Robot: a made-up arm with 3 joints. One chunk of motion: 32 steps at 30 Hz.
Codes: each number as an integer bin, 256 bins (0 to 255) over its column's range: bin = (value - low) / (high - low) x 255, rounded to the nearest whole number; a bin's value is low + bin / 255 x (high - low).
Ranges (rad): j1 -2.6..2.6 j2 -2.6..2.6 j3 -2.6..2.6
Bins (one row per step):
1: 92 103 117
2: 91 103 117
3: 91 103 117
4: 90 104 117
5: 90 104 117
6: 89 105 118
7: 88 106 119
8: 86 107 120
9: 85 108 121
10: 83 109 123
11: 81 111 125
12: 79 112 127
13: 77 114 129
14: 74 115 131
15: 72 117 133
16: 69 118 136
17: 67 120 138
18: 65 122 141
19: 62 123 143
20: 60 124 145
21: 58 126 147
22: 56 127 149
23: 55 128 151
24: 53 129 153
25: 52 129 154
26: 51 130 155
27: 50 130 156
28: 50 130 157
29: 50 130 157
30: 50 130 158
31: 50 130 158
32: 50 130 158
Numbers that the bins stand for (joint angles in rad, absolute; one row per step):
1: -0.7239 -0.4996 -0.2141
2: -0.7443 -0.4996 -0.2141
3: -0.7443 -0.4996 -0.2141
4: -0.7647 -0.4792 -0.2141
5: -0.7647 -0.4792 -0.2141
6: -0.7851 -0.4588 -0.1937
7: -0.8055 -0.4384 -0.1733
8: -0.8463 -0.4180 -0.1529
9: -0.8667 -0.3976 -0.1325
10: -0.9075 -0.3773 -0.0918
11: -0.9482 -0.3365 -0.0510
12: -0.9890 -0.3161 -0.0102
13: -1.0298 -0.2753 0.0306
14: -1.0910 -0.2549 0.0714
15: -1.1318 -0.2141 0.1122
16: -1.1929 -0.1937 0.1733
17: -1.2337 -0.1529 0.2141
18: -1.2745 -0.1122 0.2753
19: -1.3357 -0.0918 0.3161
20: -1.3765 -0.0714 0.3569
21: -1.4173 -0.0306 0.3976
22: -1.4580 -0.0102 0.4384
23: -1.4784 0.0102 0.4792
24: -1.5192 0.0306 0.5200
25: -1.5396 0.0306 0.5404
26: -1.5600 0.0510 0.5608
27: -1.5804 0.0510 0.5812
28: -1.5804 0.0510 0.6016
29: -1.5804 0.0510 0.6016
30: -1.5804 0.0510 0.6220
31: -1.5804 0.0510 0.6220
32: -1.5804 0.0510 0.6220

